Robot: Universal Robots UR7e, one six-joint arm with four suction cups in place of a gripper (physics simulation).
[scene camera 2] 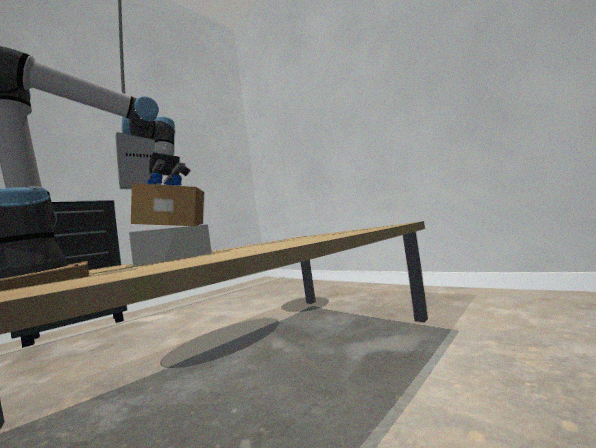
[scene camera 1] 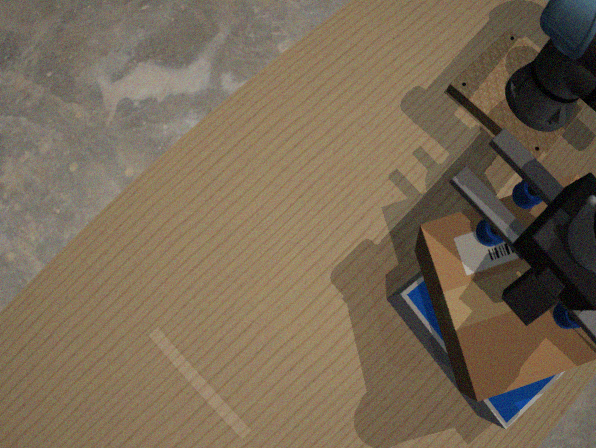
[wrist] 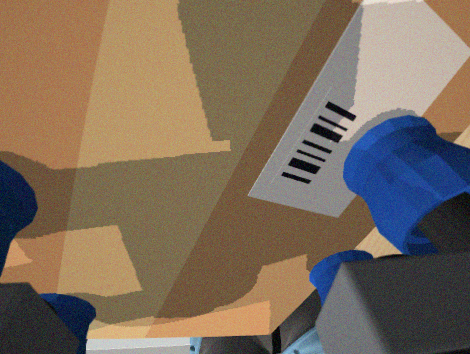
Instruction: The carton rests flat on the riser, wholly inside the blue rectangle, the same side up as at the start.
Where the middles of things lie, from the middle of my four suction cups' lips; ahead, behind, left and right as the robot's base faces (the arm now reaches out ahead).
I see my suction cup 30 mm short of the brown carton (scene camera 1: 491, 351), 30 mm to the right of it and 90 mm above it. Round my suction cup: grey riser (scene camera 2: 150, 246) 70 mm to the left, 250 mm below.
